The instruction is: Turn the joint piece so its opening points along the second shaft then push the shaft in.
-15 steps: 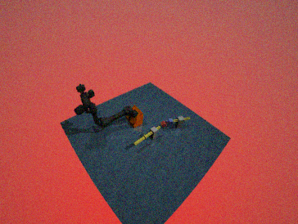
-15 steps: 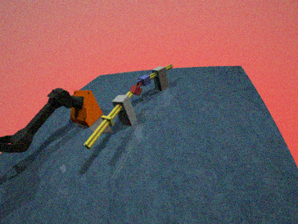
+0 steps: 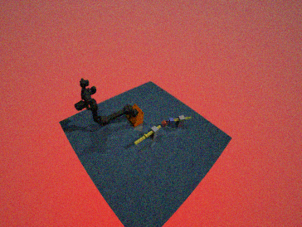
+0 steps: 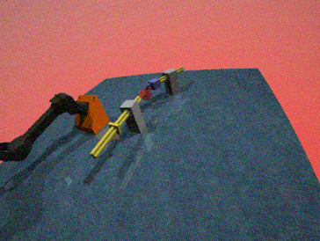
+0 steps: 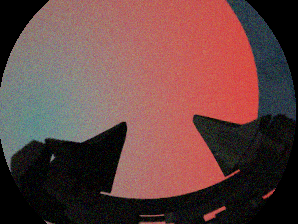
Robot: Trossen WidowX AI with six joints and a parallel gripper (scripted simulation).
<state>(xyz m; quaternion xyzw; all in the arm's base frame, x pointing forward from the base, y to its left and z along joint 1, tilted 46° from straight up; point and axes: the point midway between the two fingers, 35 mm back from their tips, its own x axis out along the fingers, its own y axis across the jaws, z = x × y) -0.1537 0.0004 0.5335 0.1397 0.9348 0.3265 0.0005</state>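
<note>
Now: the red square joint piece 440 mm ahead of my gripper tip, 560 mm to the left of it and 400 mm below it.
</note>
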